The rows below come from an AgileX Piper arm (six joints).
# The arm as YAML. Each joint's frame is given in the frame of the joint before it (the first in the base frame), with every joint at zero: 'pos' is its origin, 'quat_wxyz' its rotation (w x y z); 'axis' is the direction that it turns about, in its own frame. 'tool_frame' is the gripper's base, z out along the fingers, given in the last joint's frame.
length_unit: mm
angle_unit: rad
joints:
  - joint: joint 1
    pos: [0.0, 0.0, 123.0]
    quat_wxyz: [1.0, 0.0, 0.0, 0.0]
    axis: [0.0, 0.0, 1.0]
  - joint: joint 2
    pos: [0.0, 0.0, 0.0]
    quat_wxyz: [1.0, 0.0, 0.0, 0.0]
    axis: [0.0, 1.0, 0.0]
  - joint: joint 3
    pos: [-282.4, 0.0, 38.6]
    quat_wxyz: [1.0, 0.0, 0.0, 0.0]
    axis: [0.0, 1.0, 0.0]
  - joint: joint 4
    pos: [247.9, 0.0, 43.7]
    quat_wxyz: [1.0, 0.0, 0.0, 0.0]
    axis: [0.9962, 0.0, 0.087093]
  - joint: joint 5
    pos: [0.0, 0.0, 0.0]
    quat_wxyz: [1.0, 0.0, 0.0, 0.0]
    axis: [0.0, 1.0, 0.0]
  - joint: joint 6
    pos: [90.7, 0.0, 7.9]
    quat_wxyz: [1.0, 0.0, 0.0, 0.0]
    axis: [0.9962, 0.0, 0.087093]
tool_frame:
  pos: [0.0, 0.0, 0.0]
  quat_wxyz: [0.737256, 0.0, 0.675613, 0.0]
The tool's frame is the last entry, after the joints.
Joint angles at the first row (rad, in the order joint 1, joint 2, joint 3, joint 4, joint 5, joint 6):
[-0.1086, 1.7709, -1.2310, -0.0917, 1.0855, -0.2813]
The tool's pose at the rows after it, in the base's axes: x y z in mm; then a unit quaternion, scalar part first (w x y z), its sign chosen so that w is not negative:
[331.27 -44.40 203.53 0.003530 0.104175 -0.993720 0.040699]
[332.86 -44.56 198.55 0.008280 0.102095 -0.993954 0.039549]
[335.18 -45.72 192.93 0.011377 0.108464 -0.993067 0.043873]
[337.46 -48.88 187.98 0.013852 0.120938 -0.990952 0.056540]
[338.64 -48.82 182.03 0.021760 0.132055 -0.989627 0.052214]
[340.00 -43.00 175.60 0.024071 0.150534 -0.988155 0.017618]
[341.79 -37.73 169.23 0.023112 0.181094 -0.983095 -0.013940]
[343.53 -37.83 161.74 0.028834 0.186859 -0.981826 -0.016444]
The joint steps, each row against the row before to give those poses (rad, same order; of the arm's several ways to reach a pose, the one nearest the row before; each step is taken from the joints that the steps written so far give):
[-0.0026, 0.0238, 0.0000, 0.0000, 0.0000, 0.0036]
[0.0000, 0.0148, 0.0001, 0.0000, -0.0049, 0.0050]
[0.0000, 0.0169, 0.0000, -0.0118, -0.0127, -0.0059]
[-0.0016, 0.0153, -0.0001, -0.0307, -0.0160, -0.0102]
[-0.0006, 0.0173, 0.0001, 0.0051, -0.0015, -0.0246]
[0.0000, 0.0174, -0.0001, 0.0754, 0.0001, -0.0748]
[0.0000, 0.0183, 0.0001, 0.0689, -0.0038, -0.0975]
[0.0000, 0.0215, 0.0000, 0.0014, -0.0091, -0.0128]

